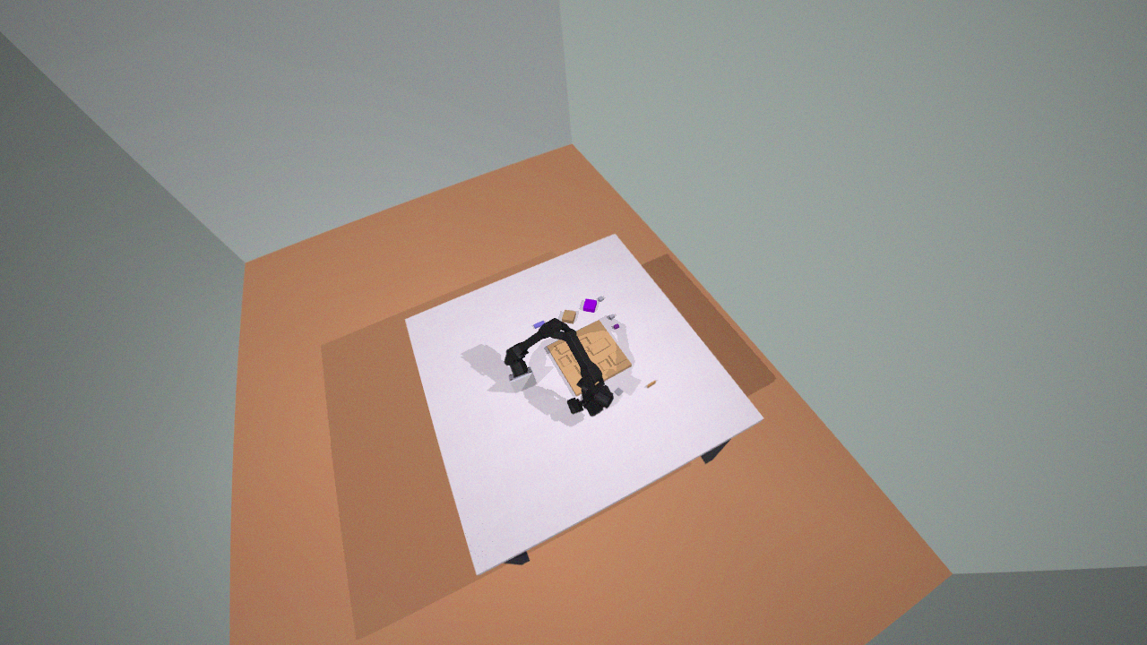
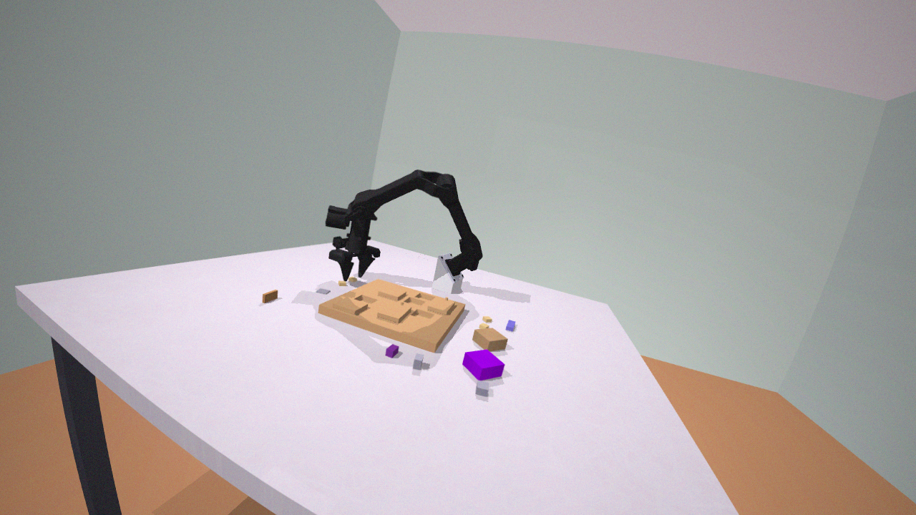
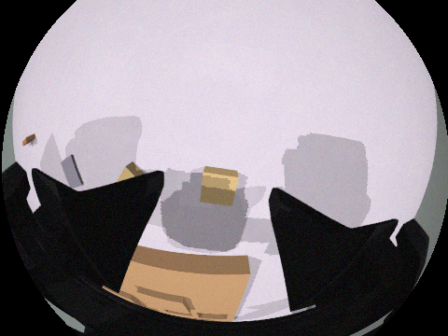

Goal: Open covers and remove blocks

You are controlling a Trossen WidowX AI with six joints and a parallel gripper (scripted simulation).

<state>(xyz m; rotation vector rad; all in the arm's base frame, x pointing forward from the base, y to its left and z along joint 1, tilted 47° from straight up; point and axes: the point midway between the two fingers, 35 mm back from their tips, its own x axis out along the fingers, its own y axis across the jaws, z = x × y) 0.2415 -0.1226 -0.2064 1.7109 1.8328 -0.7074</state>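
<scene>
Now: gripper tip 15 cm short of the grey tile and 2 cm to the right of it. From my gripper tip the other things lie so: blue piece: 8 cm behind, 51 cm to the left; then small purple cube: 27 cm ahead, 35 cm to the left; then brown box: 7 cm ahead, 49 cm to the left, 1 cm above.
</scene>
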